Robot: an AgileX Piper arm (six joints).
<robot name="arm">
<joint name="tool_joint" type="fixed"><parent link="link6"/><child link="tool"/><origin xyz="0 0 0" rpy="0 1.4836 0"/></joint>
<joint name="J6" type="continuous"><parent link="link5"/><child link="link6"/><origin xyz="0.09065 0 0.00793"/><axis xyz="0.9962 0 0.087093"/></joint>
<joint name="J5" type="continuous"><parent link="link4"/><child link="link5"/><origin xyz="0 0 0"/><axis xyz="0 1 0"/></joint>
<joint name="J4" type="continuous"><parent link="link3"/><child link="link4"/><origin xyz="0.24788 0 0.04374"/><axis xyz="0.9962 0 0.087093"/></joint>
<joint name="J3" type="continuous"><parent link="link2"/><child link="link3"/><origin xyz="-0.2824 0 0.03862"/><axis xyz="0 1 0"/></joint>
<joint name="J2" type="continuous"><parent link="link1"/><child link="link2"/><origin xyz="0 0 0"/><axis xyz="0 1 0"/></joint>
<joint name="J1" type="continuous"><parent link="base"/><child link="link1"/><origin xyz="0 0 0.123"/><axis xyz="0 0 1"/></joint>
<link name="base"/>
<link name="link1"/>
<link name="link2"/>
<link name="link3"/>
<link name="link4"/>
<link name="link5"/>
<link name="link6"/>
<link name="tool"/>
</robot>
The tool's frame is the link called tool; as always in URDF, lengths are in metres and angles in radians. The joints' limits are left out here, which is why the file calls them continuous.
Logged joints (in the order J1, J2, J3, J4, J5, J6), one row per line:
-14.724, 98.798, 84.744, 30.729, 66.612, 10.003
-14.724, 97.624, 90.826, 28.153, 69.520, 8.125
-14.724, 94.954, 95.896, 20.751, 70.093, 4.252
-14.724, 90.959, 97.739, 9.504, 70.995, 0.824
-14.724, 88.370, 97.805, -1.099, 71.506, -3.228
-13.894, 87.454, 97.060, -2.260, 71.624, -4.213
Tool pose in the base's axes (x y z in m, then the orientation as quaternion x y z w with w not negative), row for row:
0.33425, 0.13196, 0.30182, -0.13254, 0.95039, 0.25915, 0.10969
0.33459, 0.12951, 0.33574, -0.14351, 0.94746, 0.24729, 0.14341
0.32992, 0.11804, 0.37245, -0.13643, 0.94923, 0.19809, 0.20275
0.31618, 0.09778, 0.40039, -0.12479, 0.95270, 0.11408, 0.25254
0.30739, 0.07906, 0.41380, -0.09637, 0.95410, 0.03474, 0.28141
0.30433, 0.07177, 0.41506, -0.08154, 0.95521, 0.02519, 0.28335
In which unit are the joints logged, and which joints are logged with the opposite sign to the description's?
The joints are logged in degrees. Opposite sign: J1, J3, J6.
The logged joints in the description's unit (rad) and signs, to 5 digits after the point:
0.25698, 1.72435, -1.47906, 0.53632, 1.16260, -0.17459
0.25698, 1.70386, -1.58521, 0.49136, 1.21335, -0.14181
0.25698, 1.65726, -1.67370, 0.36217, 1.22335, -0.07421
0.25698, 1.58753, -1.70587, 0.16588, 1.23910, -0.01438
0.25698, 1.54235, -1.70702, -0.01918, 1.24802, 0.05634
0.24250, 1.52636, -1.69402, -0.03944, 1.25007, 0.07353

